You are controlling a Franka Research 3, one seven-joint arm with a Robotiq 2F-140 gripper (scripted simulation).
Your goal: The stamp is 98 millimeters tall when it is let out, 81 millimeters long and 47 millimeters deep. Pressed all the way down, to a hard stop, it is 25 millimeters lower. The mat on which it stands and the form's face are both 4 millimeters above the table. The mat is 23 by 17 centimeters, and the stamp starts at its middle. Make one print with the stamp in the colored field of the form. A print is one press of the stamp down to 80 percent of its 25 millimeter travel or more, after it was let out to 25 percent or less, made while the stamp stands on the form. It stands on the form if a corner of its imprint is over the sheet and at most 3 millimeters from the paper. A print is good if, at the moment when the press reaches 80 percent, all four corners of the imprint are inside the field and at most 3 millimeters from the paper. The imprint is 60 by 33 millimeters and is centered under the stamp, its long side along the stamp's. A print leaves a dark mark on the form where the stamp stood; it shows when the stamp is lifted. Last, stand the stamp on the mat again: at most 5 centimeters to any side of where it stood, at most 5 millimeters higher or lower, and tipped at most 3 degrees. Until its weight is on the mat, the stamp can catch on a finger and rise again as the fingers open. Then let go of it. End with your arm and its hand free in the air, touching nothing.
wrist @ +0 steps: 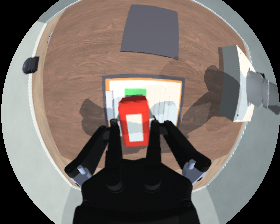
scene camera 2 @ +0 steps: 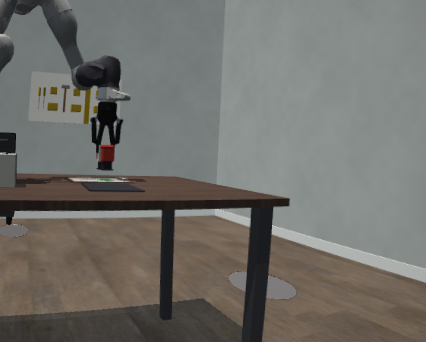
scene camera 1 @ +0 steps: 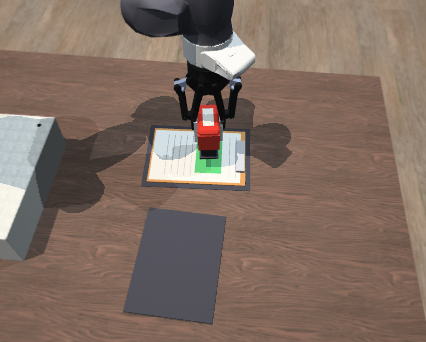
Labels:
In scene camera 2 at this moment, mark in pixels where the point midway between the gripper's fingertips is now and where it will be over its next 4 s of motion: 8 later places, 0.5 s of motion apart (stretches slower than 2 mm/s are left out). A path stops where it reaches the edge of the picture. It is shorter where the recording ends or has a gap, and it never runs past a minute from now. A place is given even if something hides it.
My gripper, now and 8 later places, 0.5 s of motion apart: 104, 161; 105, 162; 105, 162; 103, 169; 104, 171; 105, 171; 105, 174; 105, 176; 105, 177

